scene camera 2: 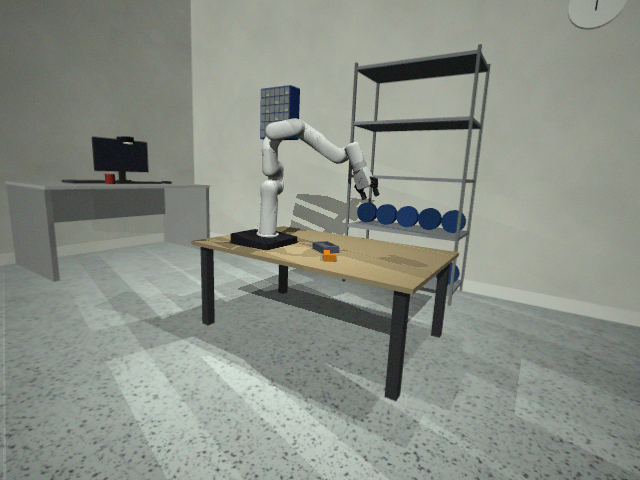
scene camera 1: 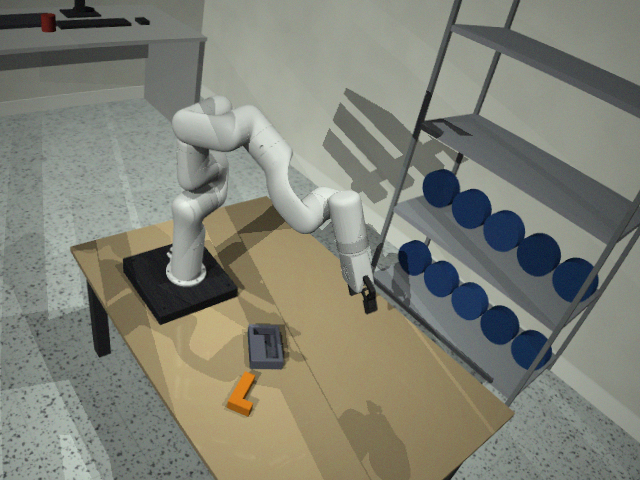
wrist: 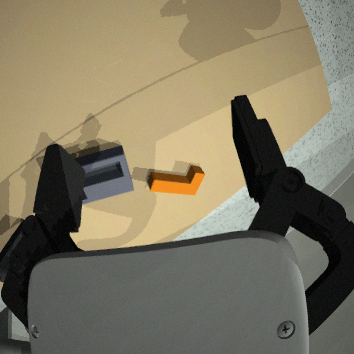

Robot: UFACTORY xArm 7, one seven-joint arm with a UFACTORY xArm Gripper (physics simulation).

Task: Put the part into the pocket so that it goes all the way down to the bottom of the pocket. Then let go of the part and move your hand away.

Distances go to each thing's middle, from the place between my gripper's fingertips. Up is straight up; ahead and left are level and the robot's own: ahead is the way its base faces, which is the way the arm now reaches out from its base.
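There's an orange L-shaped part [scene camera 1: 237,402] that sits 28 cm below my hand, 12 cm behind it and 25 cm to the right of it. The pocket block [scene camera 1: 265,350] is 27 cm below my hand, and it's 9 cm to the right of the hand and 20 cm behind it.
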